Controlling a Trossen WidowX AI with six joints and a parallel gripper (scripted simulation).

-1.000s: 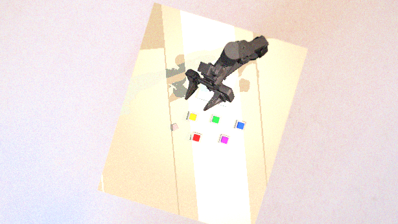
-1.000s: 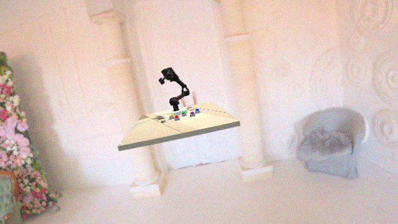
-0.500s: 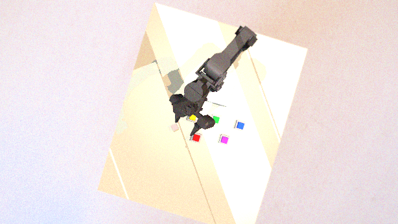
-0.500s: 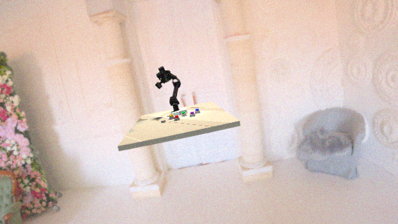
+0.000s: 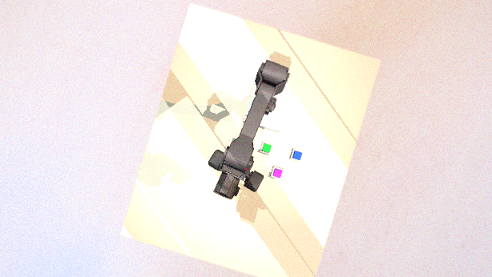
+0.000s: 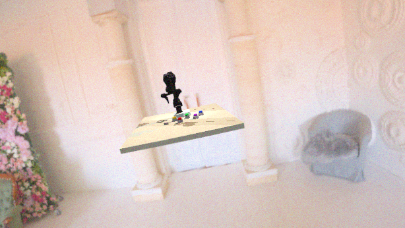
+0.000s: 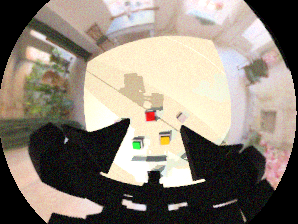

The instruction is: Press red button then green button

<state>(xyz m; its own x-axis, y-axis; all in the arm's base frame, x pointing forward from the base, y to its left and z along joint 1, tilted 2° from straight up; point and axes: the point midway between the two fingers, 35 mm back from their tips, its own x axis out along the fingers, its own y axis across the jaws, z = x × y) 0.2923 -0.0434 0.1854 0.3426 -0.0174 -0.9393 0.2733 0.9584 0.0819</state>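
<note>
The red button lies 3 cm to the left of my gripper tip and 16 cm below it. Also, from my gripper tip: yellow button (11 cm behind, 2 cm to the right, 16 cm below); then green button (12 cm behind, 11 cm to the left, 16 cm below); then purple button (2 cm behind, 18 cm to the left, 16 cm below).
</note>
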